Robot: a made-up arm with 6 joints. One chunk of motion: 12 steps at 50 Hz.
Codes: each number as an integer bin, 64 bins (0 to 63) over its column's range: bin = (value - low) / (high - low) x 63, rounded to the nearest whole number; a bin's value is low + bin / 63 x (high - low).
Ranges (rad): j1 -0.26..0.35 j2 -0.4..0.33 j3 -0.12..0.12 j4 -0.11..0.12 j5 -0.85..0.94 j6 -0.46..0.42
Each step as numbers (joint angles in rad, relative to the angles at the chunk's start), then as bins.
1 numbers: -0.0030 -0.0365 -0.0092 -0.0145 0.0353 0.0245
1 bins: 27 31 29 26 31 35
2 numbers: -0.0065 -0.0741 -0.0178 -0.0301 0.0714 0.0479
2 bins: 26 28 27 22 32 36
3 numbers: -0.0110 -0.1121 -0.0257 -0.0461 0.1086 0.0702
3 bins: 26 25 25 18 34 38
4 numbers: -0.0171 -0.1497 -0.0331 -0.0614 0.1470 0.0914
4 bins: 25 22 23 13 35 39
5 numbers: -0.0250 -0.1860 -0.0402 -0.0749 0.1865 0.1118
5 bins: 24 18 21 10 36 41
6 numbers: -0.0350 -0.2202 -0.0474 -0.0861 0.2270 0.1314
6 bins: 23 16 19 7 38 42
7 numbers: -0.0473 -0.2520 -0.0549 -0.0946 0.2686 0.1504
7 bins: 22 13 17 4 39 44
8 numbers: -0.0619 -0.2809 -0.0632 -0.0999 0.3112 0.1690
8 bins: 20 10 15 3 41 45
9 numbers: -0.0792 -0.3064 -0.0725 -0.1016 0.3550 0.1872
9 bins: 19 8 12 2 42 46
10 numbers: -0.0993 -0.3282 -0.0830 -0.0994 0.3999 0.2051
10 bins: 17 6 10 3 44 48
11 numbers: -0.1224 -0.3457 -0.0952 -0.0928 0.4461 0.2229
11 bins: 14 5 7 5 46 49
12 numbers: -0.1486 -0.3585 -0.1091 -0.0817 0.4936 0.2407
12 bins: 12 4 3 8 47 50
